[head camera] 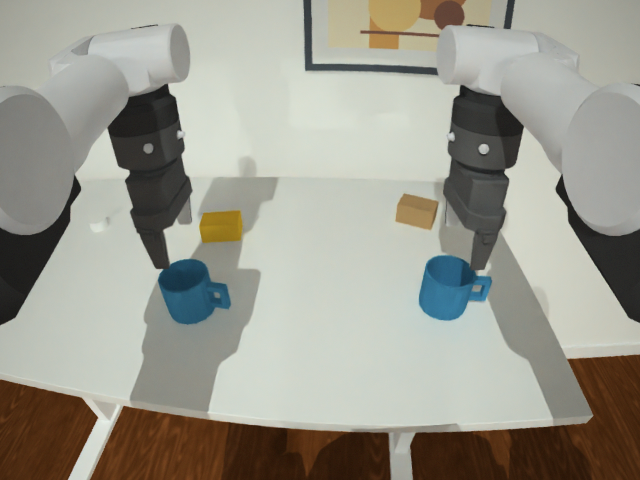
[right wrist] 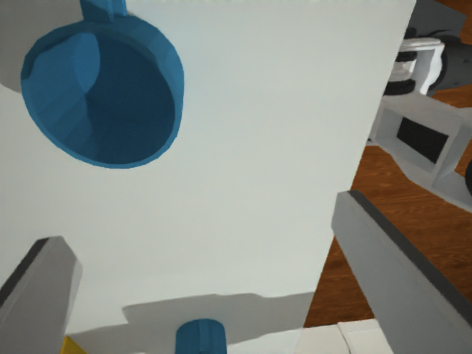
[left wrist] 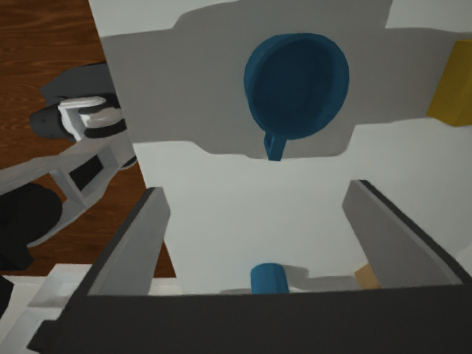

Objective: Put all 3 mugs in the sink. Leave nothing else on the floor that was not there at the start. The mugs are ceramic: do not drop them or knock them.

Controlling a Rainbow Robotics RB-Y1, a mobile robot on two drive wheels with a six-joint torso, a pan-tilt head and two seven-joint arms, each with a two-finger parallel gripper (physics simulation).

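Frame: origin at the robot's base, x ahead, y left, z up, level; centimetres.
Seen in the pictures: left gripper, fingertip midpoint: (head camera: 175, 243) (left wrist: 255, 196); right gripper, fingertip midpoint: (head camera: 463, 244) (right wrist: 208, 229).
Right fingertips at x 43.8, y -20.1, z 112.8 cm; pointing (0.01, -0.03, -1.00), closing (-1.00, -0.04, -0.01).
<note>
A point is followed by its place in that frame.
A blue mug (head camera: 188, 297) {y 22.8, x 44.8, z 101.7 cm} (left wrist: 297, 85) {y 23.9, x 51.0, z 95.9 cm} (right wrist: 201, 337) {y 16.8, x 48.0, z 99.9 cm} stands upright on the white table (head camera: 330, 335) {y -0.8, x 42.6, z 95.1 cm} at the left, its handle to the right in the head view. A second blue mug (head camera: 444, 294) {y -19.9, x 45.3, z 101.4 cm} (right wrist: 105, 95) {y -20.4, x 51.8, z 95.9 cm} (left wrist: 270, 279) {y -17.3, x 49.4, z 99.4 cm} stands upright at the right, handle also to the right. My left gripper (head camera: 174, 243) {y 21.9, x 44.1, z 113.3 cm} (left wrist: 255, 196) {y 21.9, x 44.1, z 113.3 cm} is open and empty, above and behind the left mug. My right gripper (head camera: 464, 246) {y -20.1, x 43.8, z 112.8 cm} (right wrist: 208, 229) {y -20.1, x 43.8, z 112.8 cm} is open and empty, above and behind the right mug. The third mug and the sink do not show.
A yellow block (head camera: 221, 227) {y 23.0, x 70.1, z 98.9 cm} (left wrist: 455, 85) {y 23.6, x 70.1, z 97.4 cm} lies behind the left mug. A tan block (head camera: 416, 211) {y -21.8, x 75.7, z 99.3 cm} (left wrist: 367, 277) {y -22.7, x 75.3, z 97.9 cm} lies behind the right mug. A small white object (head camera: 98, 223) {y 58.9, x 75.6, z 97.3 cm} is at the far left. A wall with a framed picture (head camera: 308, 41) {y 3.5, x 105.2, z 134.5 cm} rises behind the table.
</note>
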